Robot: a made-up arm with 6 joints. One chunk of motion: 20 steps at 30 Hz.
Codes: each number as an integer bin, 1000 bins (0 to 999) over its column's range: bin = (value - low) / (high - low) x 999, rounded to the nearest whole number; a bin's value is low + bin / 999 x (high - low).
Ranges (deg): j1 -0.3..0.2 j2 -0.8..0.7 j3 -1..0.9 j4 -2..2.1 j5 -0.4..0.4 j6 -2.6..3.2
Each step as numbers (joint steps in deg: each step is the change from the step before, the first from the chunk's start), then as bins.
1 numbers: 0.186 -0.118 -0.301 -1.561 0.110 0.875
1 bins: 971 454 368 107 637 599
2 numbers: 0.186 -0.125 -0.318 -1.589 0.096 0.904
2 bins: 971 450 359 100 619 604
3 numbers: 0.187 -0.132 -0.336 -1.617 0.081 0.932
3 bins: 973 445 349 93 601 608
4 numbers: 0.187 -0.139 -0.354 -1.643 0.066 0.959
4 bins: 973 440 340 87 582 613
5 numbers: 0.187 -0.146 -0.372 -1.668 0.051 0.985
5 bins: 973 436 330 81 563 617
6 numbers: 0.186 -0.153 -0.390 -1.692 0.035 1.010
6 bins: 971 431 321 75 543 622
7 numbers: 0.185 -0.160 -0.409 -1.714 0.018 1.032
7 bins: 969 426 311 70 522 626
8 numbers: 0.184 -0.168 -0.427 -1.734 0.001 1.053
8 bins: 967 421 301 65 501 629
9 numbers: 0.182 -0.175 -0.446 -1.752 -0.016 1.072
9 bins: 963 416 291 60 480 632
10 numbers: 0.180 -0.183 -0.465 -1.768 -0.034 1.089
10 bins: 959 411 281 57 457 635
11 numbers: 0.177 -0.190 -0.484 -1.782 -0.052 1.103
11 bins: 953 406 271 53 435 638
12 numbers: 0.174 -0.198 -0.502 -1.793 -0.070 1.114
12 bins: 947 401 262 50 412 640
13 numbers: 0.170 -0.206 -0.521 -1.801 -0.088 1.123
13 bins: 939 396 252 48 390 641
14 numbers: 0.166 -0.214 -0.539 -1.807 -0.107 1.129
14 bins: 931 390 242 47 366 642
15 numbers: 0.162 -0.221 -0.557 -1.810 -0.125 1.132
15 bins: 923 386 233 46 343 643
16 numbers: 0.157 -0.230 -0.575 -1.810 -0.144 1.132
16 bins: 913 380 223 46 320 643
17 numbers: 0.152 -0.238 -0.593 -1.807 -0.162 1.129
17 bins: 903 374 214 47 297 642
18 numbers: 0.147 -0.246 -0.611 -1.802 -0.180 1.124
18 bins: 893 369 205 48 275 641
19 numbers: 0.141 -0.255 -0.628 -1.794 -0.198 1.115
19 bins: 881 363 196 50 252 640
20 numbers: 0.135 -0.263 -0.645 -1.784 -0.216 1.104
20 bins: 869 358 187 53 230 638
